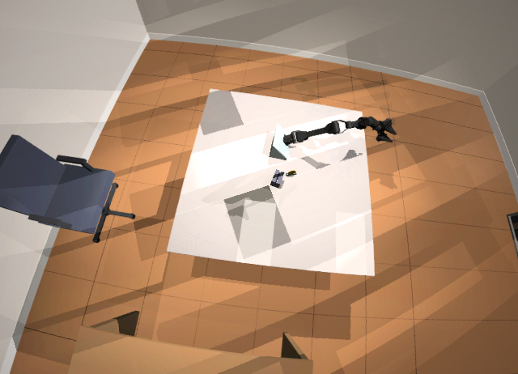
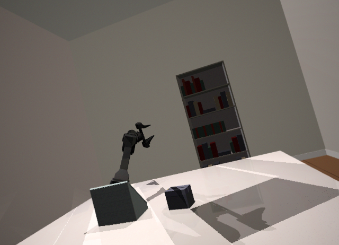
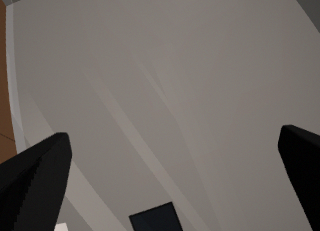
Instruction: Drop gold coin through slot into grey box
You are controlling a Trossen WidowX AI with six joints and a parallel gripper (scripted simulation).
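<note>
My gripper tip is now 24 cm short of the gold coin, 56 cm to the left of it and 32 cm above it.
</note>
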